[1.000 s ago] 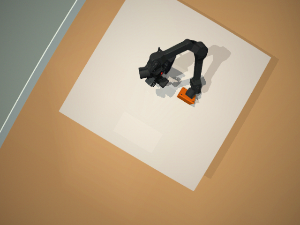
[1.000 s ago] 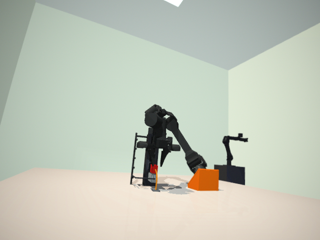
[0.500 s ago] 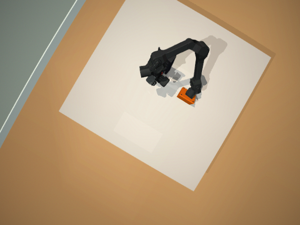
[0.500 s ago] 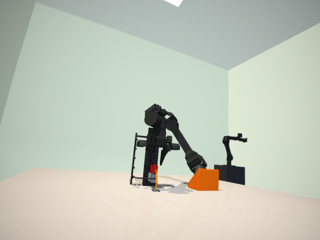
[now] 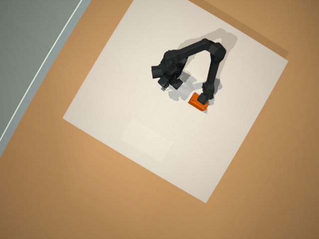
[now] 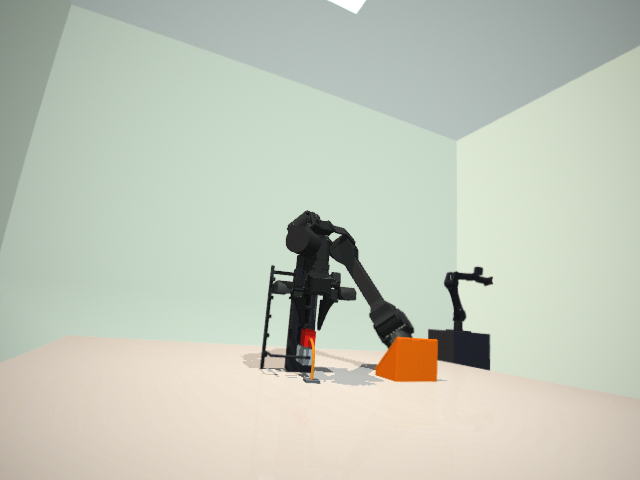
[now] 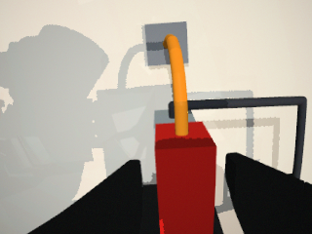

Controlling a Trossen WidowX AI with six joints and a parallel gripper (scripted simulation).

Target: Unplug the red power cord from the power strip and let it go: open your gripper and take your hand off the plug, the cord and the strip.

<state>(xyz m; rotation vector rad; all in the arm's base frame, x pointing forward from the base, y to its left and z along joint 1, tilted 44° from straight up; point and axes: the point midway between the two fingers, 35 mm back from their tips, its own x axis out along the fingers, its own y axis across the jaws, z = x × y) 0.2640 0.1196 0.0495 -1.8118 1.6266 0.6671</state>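
The red plug lies 4 cm to the right of my gripper tip and 1 cm below it. Round my gripper tip: anchor 4 cm to the left, 10 cm below.
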